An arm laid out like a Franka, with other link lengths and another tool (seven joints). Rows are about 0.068 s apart.
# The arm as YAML. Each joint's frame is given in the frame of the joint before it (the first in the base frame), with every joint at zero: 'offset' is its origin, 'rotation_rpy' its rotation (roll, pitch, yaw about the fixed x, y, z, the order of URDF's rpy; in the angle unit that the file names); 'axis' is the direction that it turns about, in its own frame. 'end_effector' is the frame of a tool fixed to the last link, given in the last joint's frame.
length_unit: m
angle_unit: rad
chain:
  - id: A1
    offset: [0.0, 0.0, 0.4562]
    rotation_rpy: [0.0, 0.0, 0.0]
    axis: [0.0, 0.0, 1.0]
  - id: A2
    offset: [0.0, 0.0, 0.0]
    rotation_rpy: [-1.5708, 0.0, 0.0]
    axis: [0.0, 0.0, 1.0]
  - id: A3
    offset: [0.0, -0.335, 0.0]
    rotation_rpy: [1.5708, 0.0, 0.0]
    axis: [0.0, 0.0, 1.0]
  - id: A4
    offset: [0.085, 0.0, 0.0]
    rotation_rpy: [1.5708, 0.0, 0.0]
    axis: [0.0, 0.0, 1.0]
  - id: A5
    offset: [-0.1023, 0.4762, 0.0]
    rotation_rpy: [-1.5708, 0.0, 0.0]
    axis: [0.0, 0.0, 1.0]
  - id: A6
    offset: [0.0, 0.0, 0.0]
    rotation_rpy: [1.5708, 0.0, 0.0]
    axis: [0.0, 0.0, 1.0]
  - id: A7
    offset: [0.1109, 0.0, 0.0]
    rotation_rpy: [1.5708, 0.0, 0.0]
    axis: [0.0, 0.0, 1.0]
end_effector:
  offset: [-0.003, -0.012, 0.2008]
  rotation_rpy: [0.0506, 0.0, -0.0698]
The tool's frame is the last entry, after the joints.
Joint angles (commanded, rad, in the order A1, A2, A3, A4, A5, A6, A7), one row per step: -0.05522, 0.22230, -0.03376, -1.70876, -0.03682, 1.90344, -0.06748; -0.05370, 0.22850, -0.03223, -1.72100, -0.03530, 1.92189, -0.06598; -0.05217, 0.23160, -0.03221, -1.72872, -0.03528, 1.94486, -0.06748; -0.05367, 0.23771, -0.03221, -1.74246, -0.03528, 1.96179, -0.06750; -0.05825, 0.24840, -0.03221, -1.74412, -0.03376, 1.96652, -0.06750; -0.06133, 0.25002, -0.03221, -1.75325, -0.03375, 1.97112, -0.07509; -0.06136, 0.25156, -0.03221, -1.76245, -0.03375, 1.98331, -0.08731; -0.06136, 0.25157, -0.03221, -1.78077, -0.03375, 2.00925, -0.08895; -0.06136, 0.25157, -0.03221, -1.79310, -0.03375, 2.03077, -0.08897; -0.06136, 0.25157, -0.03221, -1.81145, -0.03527, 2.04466, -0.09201; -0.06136, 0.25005, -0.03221, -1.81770, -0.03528, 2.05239, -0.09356; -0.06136, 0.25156, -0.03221, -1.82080, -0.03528, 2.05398, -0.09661; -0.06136, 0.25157, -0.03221, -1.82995, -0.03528, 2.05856, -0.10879; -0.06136, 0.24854, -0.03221, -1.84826, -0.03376, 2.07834, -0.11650; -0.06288, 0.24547, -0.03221, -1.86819, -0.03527, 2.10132, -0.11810; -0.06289, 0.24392, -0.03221, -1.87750, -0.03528, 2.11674, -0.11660; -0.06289, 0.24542, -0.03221, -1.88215, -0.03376, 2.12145, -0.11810; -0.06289, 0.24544, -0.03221, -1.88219, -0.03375, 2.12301, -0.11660
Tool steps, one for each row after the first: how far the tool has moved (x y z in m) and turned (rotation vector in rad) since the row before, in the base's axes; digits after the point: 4 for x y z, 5 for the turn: 0.0007, 0.0025, -0.0098, 0.00175, -0.00020, 0.00163; 0.0026, 0.0011, -0.0044, -0.00076, -0.01205, 0.00390; -0.0006, -0.0010, -0.0108, 0.00029, 0.00292, -0.00091; 0.0002, -0.0032, -0.0084, 0.00178, 0.00749, -0.00502; -0.0022, -0.0021, -0.0060, 0.00083, 0.00640, 0.00460; -0.0006, 0.0000, -0.0052, 0.00041, -0.00101, 0.01257; -0.0006, 0.0001, -0.0079, -0.00027, -0.00753, 0.00249; 0.0003, 0.0001, -0.0049, -0.00052, -0.00916, 0.00074; -0.0033, 0.0001, -0.0091, -0.00065, 0.00467, 0.00413; -0.0005, 0.0001, -0.0017, -0.00008, -0.00294, 0.00181; -0.0008, 0.0001, -0.0027, 0.00032, 0.00312, 0.00308; -0.0024, 0.0002, -0.0047, 0.00079, 0.00501, 0.01227; -0.0023, 0.0004, -0.0061, 0.00151, -0.00435, 0.00755; -0.0024, -0.0010, -0.0067, -0.00133, -0.00593, 0.00155; -0.0001, 0.0001, -0.0025, -0.00042, -0.00770, -0.00099; -0.0008, 0.0003, -0.0032, 0.00147, 0.00136, 0.00084; 0.0003, 0.0000, 0.0001, -0.00012, -0.00155, -0.00145
